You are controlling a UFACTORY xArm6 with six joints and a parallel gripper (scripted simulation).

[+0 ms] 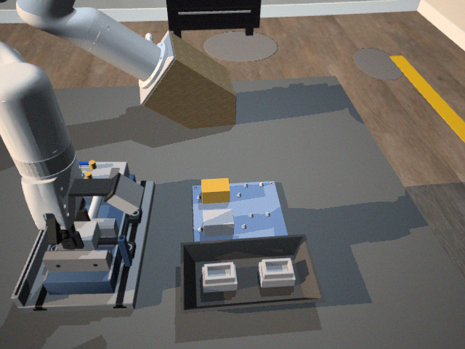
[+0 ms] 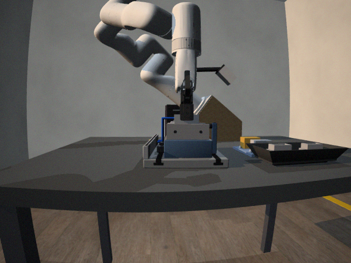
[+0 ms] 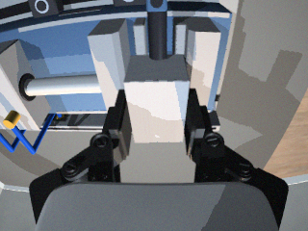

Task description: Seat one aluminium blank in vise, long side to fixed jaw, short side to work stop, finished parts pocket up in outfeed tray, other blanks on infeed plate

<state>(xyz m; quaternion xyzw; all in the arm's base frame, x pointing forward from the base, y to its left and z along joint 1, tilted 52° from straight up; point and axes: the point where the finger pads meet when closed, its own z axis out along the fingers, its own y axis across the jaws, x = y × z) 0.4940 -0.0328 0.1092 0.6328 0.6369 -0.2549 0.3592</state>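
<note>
Now: hand 5 cm above the fixed jaw and 3 cm short of it. From my hand the other things lie so: cylinder block: 16 cm behind, 5 cm below, 1 cm to the left; then work stop rod: 5 cm to the left, 3 cm below; then cylinder rod: 9 cm behind, 5 cm below, 1 cm to the left.
</note>
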